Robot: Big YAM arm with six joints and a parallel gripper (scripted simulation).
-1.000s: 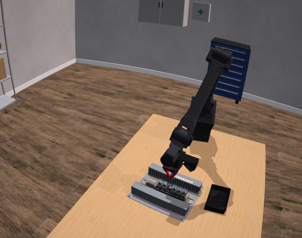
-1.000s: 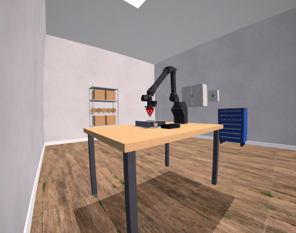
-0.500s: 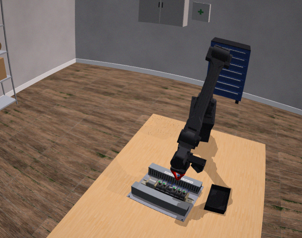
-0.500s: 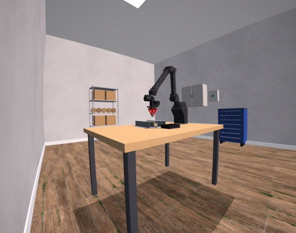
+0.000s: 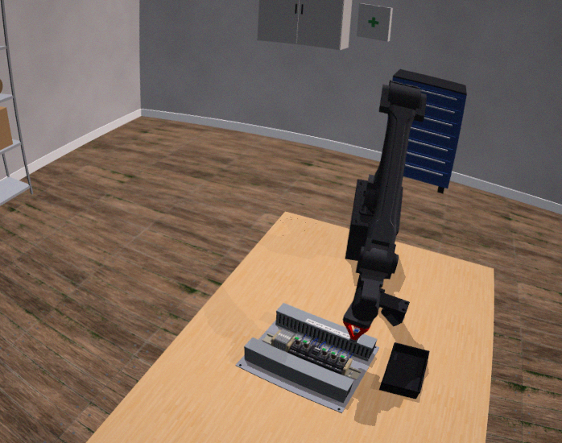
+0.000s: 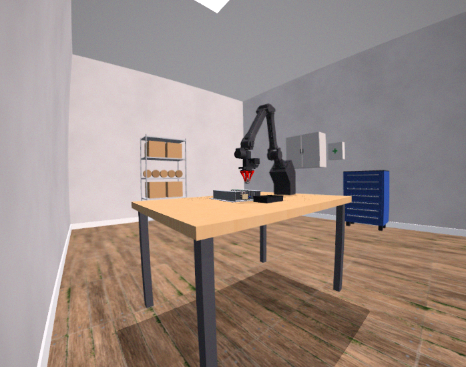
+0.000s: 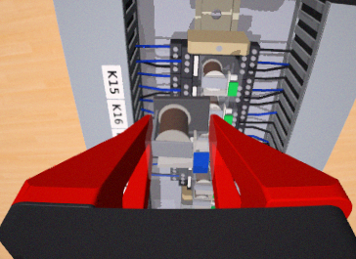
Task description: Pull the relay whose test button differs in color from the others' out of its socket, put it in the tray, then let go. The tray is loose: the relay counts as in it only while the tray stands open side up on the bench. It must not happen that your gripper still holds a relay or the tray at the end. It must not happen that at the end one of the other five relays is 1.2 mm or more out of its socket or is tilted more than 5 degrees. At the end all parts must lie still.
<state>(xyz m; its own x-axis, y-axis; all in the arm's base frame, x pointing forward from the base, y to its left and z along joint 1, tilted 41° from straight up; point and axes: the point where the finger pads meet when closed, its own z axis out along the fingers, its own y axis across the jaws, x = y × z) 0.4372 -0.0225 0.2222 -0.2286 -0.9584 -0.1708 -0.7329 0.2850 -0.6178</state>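
My hand is 17 cm to the right of the black tray, 12 cm above it and 1 cm short of it. The rest, counted from my hand: relay: right at my hand.
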